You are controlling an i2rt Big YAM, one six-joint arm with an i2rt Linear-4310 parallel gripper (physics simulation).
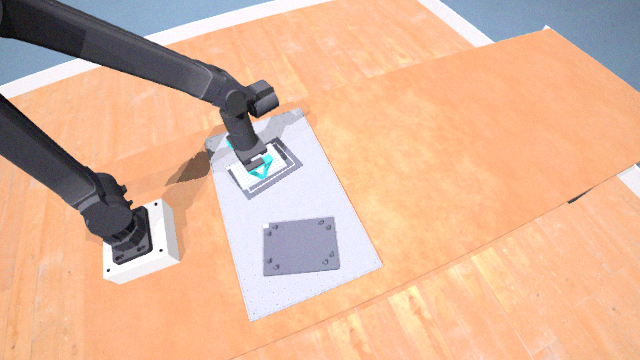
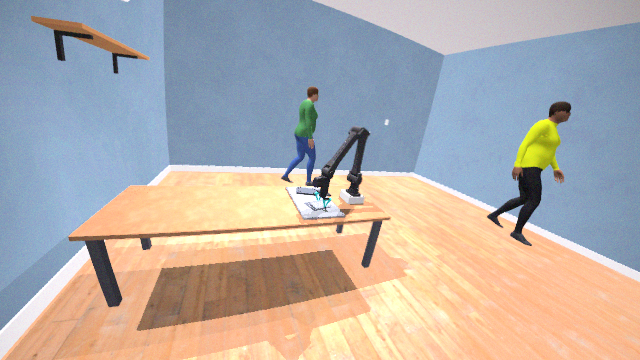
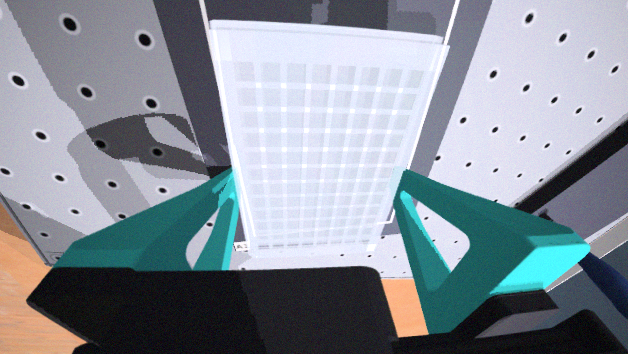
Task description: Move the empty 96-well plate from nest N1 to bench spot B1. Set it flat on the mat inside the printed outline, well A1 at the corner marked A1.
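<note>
The clear-white 96-well plate is between the cyan fingers of my gripper, which is shut on its long sides. The plate looks about level over the dark mat of B1. Whether it touches the mat cannot be told. White outline lines show at both sides beyond its far end. The outline's near line shows through the plate, whose near end reaches past it. The printed A1 mark is beside the plate's near left corner. Nest N1 is empty.
Mat and nest are on a light perforated board on the wooden table. The arm's white base block stands beside the board. Two people are in the room beyond the table.
</note>
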